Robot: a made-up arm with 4 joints. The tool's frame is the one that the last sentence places.
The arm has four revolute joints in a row. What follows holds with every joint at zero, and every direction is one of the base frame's.
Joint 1 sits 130.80 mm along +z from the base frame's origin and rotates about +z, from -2.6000 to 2.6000 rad.
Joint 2 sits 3.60 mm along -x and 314.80 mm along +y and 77.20 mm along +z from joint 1 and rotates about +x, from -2.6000 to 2.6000 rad.
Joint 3 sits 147.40 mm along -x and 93.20 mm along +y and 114.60 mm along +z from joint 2 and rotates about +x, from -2.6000 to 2.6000 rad.
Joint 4 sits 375.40 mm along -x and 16.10 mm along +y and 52.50 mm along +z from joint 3 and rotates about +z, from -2.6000 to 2.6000 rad.
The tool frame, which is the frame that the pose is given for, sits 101.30 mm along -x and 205.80 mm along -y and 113.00 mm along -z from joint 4; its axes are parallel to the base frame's.
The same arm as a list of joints. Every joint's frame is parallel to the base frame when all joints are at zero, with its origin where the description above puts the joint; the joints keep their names.
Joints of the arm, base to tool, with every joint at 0 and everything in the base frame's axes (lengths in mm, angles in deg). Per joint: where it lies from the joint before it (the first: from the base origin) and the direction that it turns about. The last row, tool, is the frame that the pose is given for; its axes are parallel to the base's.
joint 1: offset 0.0 0.0 130.8 axis +z
joint 2: offset -3.6 314.8 77.2 axis +x
joint 3: offset -147.4 93.2 114.6 axis +x
joint 4: offset -375.4 16.1 52.5 axis +z
tool: offset -101.3 -205.8 -113.0
Joint limits (deg, base to tool): -148.97..148.97 -148.97..148.97 -148.97..148.97 -148.97..148.97

